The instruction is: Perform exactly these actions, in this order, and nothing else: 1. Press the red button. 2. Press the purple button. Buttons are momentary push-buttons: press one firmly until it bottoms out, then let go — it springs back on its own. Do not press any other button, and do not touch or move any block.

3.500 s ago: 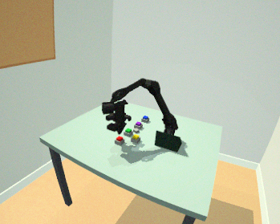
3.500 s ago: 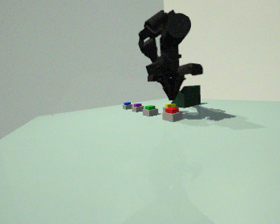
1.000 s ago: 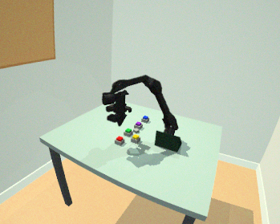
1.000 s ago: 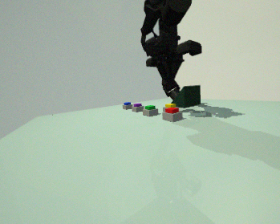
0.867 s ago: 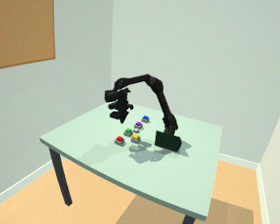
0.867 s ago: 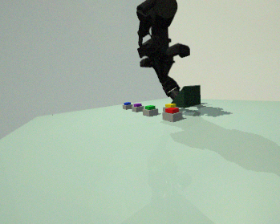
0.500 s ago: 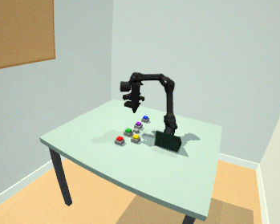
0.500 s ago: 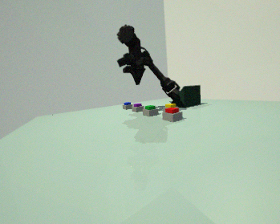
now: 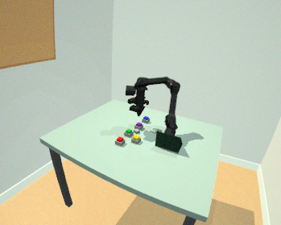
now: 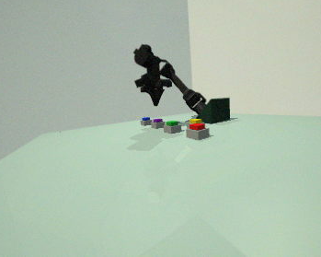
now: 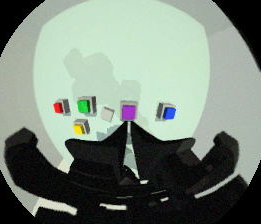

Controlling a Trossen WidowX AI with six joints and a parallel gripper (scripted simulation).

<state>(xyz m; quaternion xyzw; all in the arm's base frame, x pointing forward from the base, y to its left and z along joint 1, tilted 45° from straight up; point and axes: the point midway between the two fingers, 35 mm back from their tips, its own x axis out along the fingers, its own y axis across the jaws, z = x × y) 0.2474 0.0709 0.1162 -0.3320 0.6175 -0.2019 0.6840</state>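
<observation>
My gripper tip is 7 cm above the purple button. The rest, counted from my gripper tip: green button 12 cm to the left, 7 cm below, 1 cm behind; yellow button 15 cm to the left, 10 cm behind, 7 cm below; blue button 12 cm to the right, 7 cm below, 1 cm ahead.
</observation>
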